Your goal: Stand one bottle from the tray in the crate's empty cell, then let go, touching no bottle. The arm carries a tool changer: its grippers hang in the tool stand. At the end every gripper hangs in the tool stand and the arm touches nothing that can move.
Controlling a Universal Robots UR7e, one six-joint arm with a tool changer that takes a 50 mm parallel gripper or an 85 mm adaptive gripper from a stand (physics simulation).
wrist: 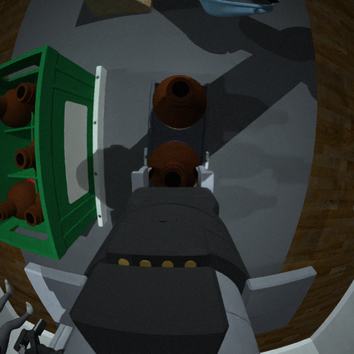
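The open gripper (173, 179) is over the tray, with one fingertip on each side of the near brown bottle (174, 159); contact cannot be told. A second brown bottle (179, 102) stands upright farther back on the dark tray (177, 134). The green crate (56, 150) is at the left, partly cut off by the view's edge. Brown bottles show in it, among them one at the back (26, 93), one in the middle row (24, 157) and one at the front (34, 215). The middle row's left cell shows green and no bottle, partly out of view. The tool stand cannot be made out.
A white rail (100, 150) with dark dots runs along the crate's right side, between crate and tray. A tan block (117, 7) and a light blue dish (235, 7) lie at the back. The grey table top (260, 150) borders a wooden floor (335, 165).
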